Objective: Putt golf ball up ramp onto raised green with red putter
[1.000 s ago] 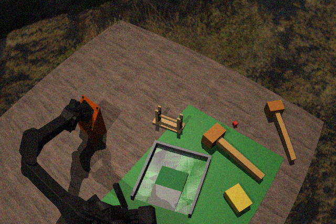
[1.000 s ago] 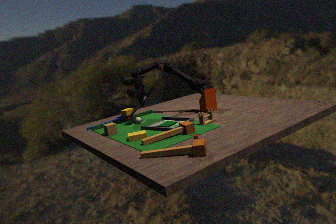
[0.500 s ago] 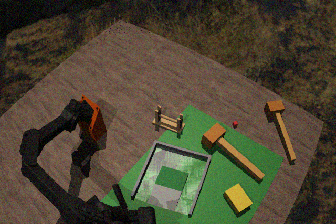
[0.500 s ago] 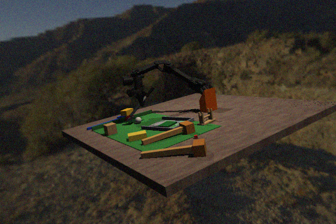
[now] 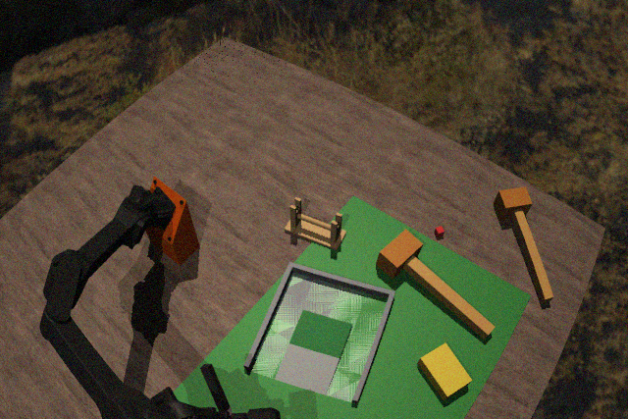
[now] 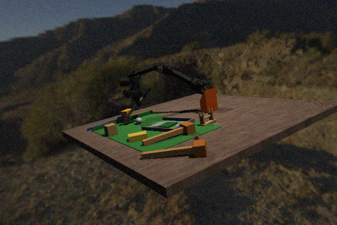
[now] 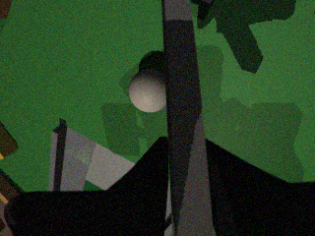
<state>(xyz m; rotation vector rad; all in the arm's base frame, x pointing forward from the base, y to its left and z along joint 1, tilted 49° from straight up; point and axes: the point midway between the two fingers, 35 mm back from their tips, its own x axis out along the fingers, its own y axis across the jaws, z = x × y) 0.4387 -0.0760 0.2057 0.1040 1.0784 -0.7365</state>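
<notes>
Right now the white golf ball is 8 cm below my gripper tip, 4 cm to the left of it and 3 cm ahead of it. From my gripper tip the other things lie so: small red cube 61 cm to the left, 10 cm below, 5 cm behind; wooden cube 24 cm ahead, 10 cm to the left, 7 cm below; green mat 23 cm to the left, 11 cm below, 3 cm ahead.
</notes>
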